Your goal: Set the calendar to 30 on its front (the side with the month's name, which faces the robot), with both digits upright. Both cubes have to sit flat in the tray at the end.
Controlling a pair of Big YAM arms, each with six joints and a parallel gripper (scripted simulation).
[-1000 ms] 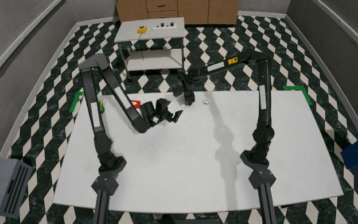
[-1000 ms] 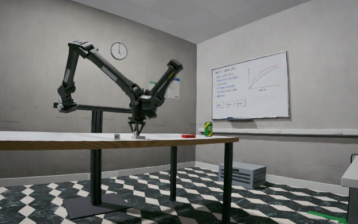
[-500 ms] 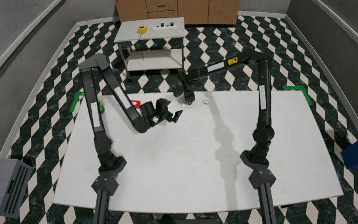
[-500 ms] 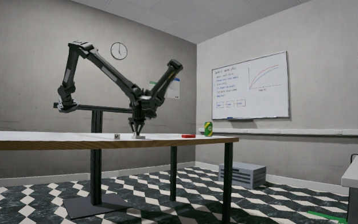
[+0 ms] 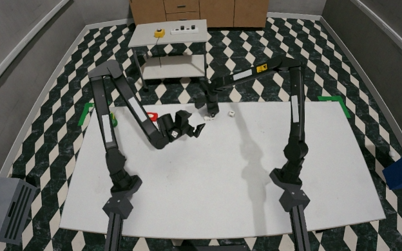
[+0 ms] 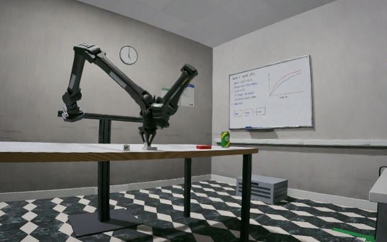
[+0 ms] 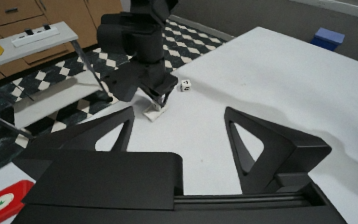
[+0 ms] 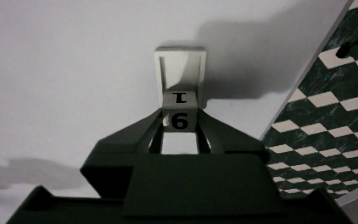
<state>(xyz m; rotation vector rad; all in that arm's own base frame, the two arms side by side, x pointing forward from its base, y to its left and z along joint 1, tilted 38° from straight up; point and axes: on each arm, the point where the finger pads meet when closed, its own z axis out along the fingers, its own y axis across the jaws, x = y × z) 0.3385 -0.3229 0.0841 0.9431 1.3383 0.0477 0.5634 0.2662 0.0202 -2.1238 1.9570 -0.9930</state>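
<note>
The flat white tray lies 2 cm to the left of my right hand and 2 cm below it. Round my right hand: flat red object: 4 cm ahead, 40 cm to the left, 2 cm below.
</note>
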